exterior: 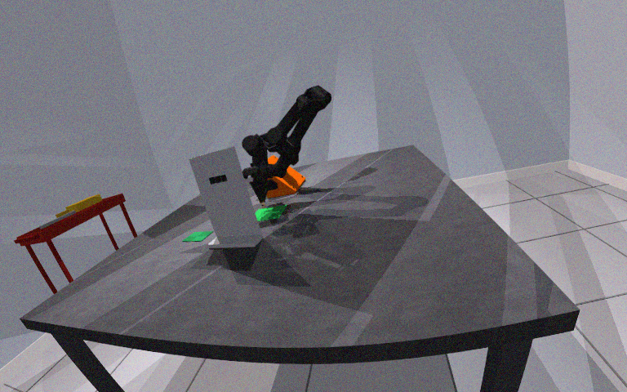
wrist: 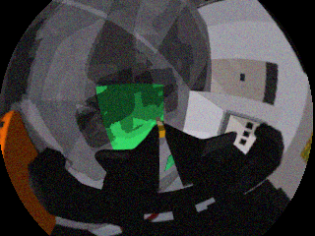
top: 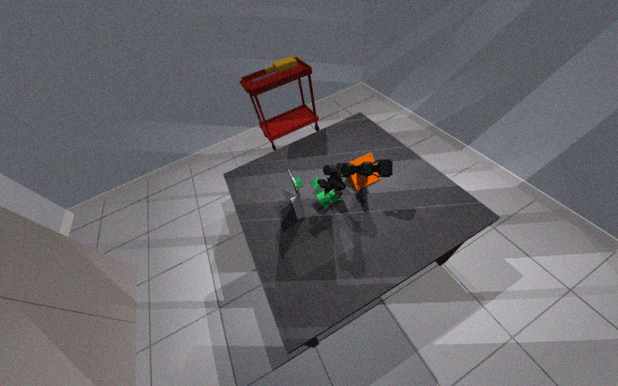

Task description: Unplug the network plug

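The green marked square is 40 mm below my gripper tip and 10 mm behind it. The rest, counted from my gripper tip: grey upright panel 180 mm ahead, 70 mm above, 30 mm to the right.
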